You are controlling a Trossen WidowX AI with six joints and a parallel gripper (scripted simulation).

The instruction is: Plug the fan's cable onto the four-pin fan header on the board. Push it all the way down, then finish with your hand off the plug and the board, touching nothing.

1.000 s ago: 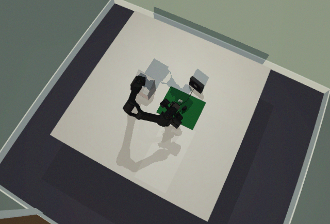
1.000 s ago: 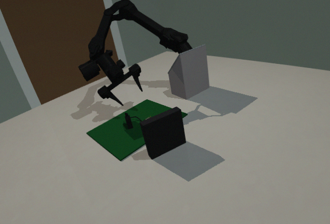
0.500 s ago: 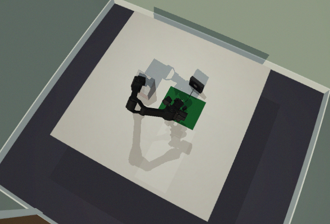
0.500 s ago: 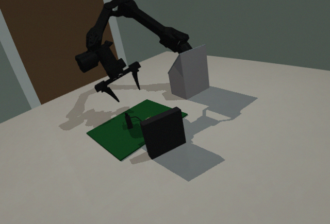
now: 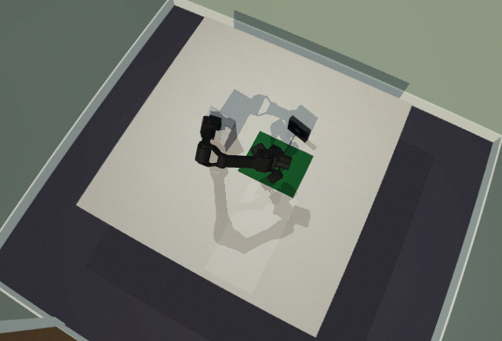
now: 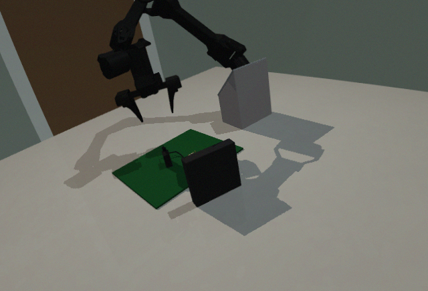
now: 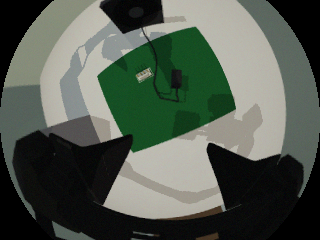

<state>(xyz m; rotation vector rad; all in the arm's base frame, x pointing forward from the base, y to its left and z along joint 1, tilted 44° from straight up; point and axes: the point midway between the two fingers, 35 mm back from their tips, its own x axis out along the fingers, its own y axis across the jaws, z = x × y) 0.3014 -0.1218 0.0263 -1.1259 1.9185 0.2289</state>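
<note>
Now: gripper tip 9 cm above the dark plug, 7 cm to the right of it and 5 cm short of it. Round my gripper tip: green board (13 cm below, 8 cm to the left, 3 cm ahead); then pale fan header (12 cm to the left, 12 cm below); then black square fan (26 cm to the left, 7 cm ahead, 6 cm below).
</note>
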